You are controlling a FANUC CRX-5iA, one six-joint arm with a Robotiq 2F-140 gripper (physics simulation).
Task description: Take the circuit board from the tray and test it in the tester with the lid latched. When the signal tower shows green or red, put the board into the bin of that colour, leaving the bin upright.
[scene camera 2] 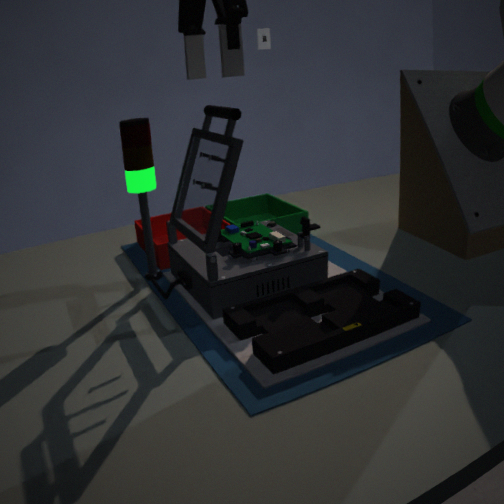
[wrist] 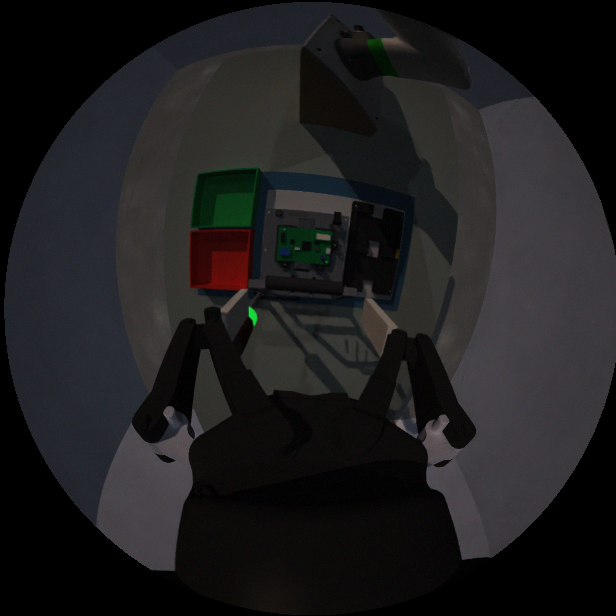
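Note:
The green circuit board (scene camera 2: 257, 237) lies on top of the grey tester (scene camera 2: 250, 272); it also shows in the wrist view (wrist: 304, 245). The tester's lid (scene camera 2: 207, 185) stands open, tilted back. The signal tower (scene camera 2: 138, 170) glows green. The green bin (scene camera 2: 265, 210) and red bin (scene camera 2: 167, 232) stand upright behind the tester. The black tray (scene camera 2: 322, 320) in front is empty. My gripper (scene camera 2: 214, 62) hangs high above the lid, open and empty; in the wrist view its fingertips (wrist: 307, 318) are spread wide.
A blue mat (scene camera 2: 295, 320) lies under the tester, tray and bins. The robot's base pedestal (scene camera 2: 450, 165) stands at the right. The tower's pole (scene camera 2: 148, 235) rises at the mat's left edge.

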